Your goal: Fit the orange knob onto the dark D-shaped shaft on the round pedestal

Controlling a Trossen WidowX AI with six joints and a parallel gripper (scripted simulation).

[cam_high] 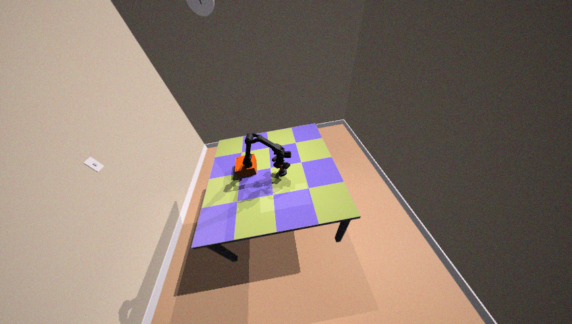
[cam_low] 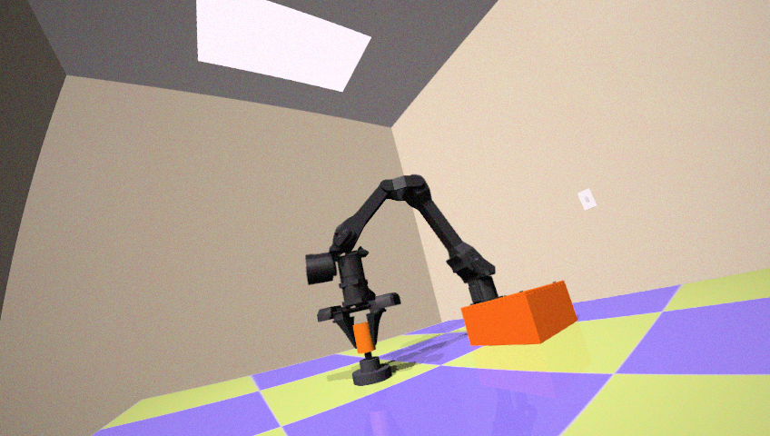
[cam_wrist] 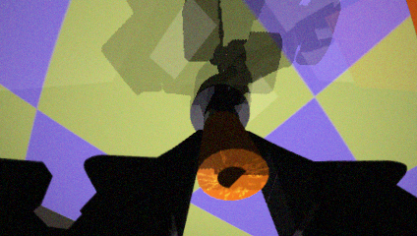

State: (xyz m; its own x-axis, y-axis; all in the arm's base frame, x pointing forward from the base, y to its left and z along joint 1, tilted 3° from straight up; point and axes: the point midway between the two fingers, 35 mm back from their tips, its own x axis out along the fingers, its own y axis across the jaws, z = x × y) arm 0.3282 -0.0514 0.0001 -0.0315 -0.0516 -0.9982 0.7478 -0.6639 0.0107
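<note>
My gripper tip is 2 cm below the orange knob. Also, from my gripper tip: pedestal (4 cm below).
</note>
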